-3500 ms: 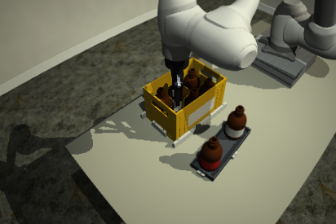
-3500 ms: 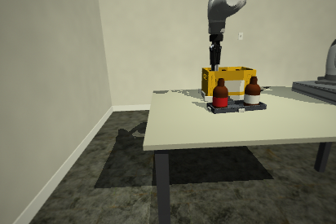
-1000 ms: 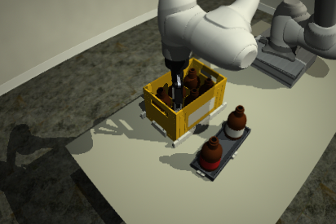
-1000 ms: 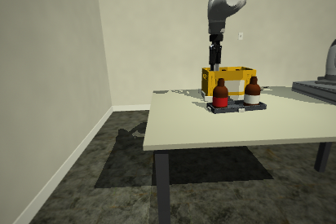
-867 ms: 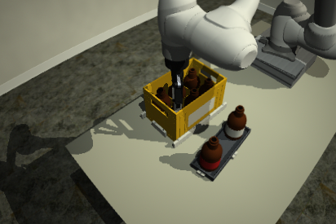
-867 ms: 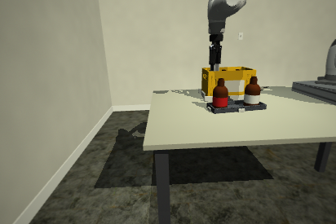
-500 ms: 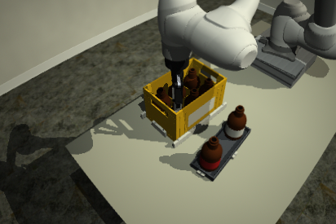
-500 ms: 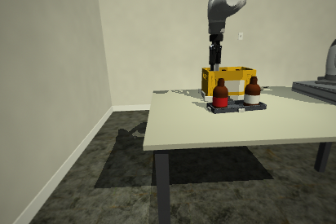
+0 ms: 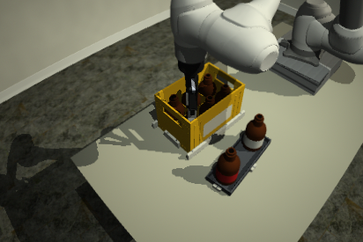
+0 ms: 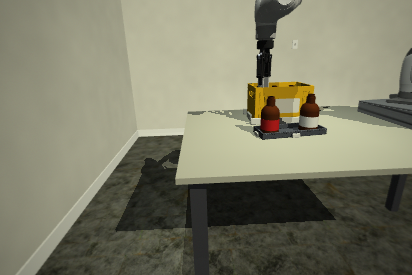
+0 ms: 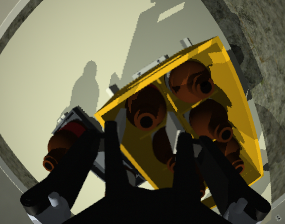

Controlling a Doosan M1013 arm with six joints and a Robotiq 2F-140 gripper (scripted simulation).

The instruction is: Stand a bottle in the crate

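Now: hand 100 mm past the yellow crate, 100 mm above it and 20 mm to the left of it. Also, from my hand: tray (200 mm to the left, 170 mm below, 20 mm behind).
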